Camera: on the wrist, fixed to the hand. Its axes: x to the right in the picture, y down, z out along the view.
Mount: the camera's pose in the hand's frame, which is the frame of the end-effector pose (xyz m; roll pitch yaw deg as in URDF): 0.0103 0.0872 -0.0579 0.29 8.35 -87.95
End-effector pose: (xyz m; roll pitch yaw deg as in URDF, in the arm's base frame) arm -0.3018 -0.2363 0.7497 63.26 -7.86 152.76
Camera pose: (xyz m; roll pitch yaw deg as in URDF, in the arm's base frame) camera -0.3462 -0.3157 0.8024 28.53 69.17 90.36
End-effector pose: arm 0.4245 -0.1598 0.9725 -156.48 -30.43 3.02
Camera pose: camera 0.4295 -0.2627 0.9935 146.20 -28.23 108.61
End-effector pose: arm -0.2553 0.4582 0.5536 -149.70 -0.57 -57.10
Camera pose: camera -0.3375 0.3928 0.5597 -179.12 -38.65 30.76
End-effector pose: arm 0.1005 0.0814 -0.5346 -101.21 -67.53 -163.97
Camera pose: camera 0.0104 0.1322 -0.5535 91.19 -24.47 12.90
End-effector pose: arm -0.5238 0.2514 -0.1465 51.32 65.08 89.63
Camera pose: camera -0.6233 0.2853 -0.1424 -76.61 23.30 -57.04
